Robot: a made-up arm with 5 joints.
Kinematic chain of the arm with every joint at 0, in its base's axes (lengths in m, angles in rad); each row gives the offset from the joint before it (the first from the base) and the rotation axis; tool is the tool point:
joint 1: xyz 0 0 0.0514 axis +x
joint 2: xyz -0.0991 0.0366 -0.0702 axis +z
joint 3: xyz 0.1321 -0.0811 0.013 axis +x
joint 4: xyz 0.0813 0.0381 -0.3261 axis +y
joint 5: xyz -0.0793 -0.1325 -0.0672 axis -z
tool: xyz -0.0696 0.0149 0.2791
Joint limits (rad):
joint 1: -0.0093..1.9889
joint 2: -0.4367..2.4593
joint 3: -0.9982..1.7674
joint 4: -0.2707..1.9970
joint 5: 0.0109..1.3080
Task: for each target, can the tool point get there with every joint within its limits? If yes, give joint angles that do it. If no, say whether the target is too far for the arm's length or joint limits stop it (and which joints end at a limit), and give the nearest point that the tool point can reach.
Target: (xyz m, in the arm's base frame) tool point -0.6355 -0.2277 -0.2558
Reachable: no: joint limits stop it (at a limit: joint 1, joint 2, joint 4, joint 5) | nearest point -0.5881 0.1319 -0.1343 | short by 0.383 m
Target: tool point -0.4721 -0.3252 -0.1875
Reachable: no: joint limits stop it (at a limit: joint 2, joint 4, joint 5) | nearest point -0.1930 -0.1841 -0.0839 | short by 0.329 m
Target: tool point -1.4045 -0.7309 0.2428
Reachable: no: too far | nearest point -0.5821 -0.0674 0.2377 | short by 1.057 m
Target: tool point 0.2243 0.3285 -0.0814
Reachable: yes | joints 0.2353 0.6101 0.8367 1.4561 0.6202
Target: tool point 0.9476 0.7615 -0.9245
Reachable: no: too far | nearest point 0.3201 0.3274 -0.2962 | short by 0.988 m
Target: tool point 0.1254 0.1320 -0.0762
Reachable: yes | joints 1.4508 -0.1856 0.1818 0.6666 0.7011
